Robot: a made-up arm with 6 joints.
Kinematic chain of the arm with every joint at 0, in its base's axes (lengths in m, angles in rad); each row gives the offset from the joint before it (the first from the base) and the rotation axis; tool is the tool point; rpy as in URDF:
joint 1: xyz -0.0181 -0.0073 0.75 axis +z
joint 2: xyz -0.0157 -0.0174 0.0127 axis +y
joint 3: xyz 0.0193 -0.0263 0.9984 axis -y
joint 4: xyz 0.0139 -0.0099 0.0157 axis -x
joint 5: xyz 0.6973 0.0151 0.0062 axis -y
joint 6: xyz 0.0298 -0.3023 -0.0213 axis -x
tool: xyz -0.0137 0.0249 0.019 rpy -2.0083 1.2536 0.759
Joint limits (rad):
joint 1: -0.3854..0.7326
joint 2: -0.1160..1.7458
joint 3: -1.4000..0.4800
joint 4: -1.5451..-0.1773
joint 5: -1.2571..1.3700
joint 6: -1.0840..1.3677
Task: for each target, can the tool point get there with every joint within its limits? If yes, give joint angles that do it. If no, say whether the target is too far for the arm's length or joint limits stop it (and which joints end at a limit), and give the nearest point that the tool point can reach.
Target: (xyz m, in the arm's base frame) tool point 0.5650 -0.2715 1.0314
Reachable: yes | joints -0.1043 0.2967 -0.5605 -1.0639 0.8371 -0.2781
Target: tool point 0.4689 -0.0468 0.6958
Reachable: yes | joints 0.4022 0.9381 -0.9129 -0.7295 -0.2715 0.9537
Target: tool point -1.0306 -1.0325 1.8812
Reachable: no: joint limits stop it (at a limit: joint 1, joint 2, joint 3, joint 5, joint 6) | nearest point -0.1270 -0.3228 1.0599 | short by 1.412 m
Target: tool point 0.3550 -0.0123 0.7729
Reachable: yes | joints 0.3228 0.8737 -0.9623 -1.1893 -0.7266 1.0043
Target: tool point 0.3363 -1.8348 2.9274
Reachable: no: too far | nearest point 0.4269 -0.5599 2.0975 | short by 1.524 m
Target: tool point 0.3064 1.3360 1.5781
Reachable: no: joint limits stop it (at a limit: joint 1, joint 3, joint 4, joint 6) | nearest point 0.8035 0.7024 1.5399 | short by 0.806 m
